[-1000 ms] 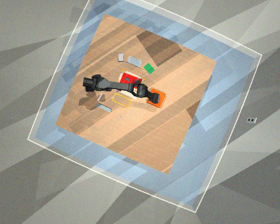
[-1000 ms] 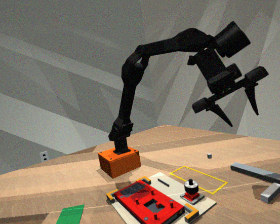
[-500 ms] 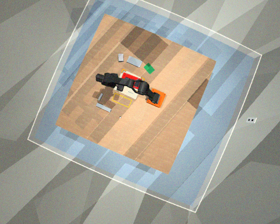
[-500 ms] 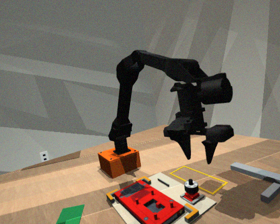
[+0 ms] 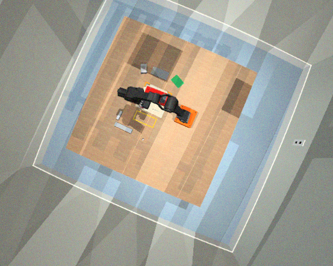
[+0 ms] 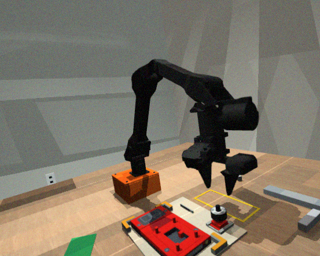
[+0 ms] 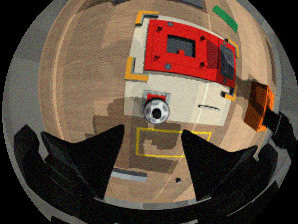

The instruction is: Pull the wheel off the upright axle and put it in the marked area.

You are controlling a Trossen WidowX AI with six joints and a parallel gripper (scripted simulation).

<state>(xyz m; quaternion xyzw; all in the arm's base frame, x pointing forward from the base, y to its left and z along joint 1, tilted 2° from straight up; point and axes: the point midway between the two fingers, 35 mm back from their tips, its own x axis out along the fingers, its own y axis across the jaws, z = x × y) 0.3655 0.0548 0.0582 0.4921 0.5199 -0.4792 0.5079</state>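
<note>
My gripper tip is 6 cm above the dark wheel and 1 cm past it. Round my gripper tip: green patch: 33 cm to the right, 18 cm behind, 10 cm below; then small dark cube: 26 cm to the left, 14 cm behind, 9 cm below.
</note>
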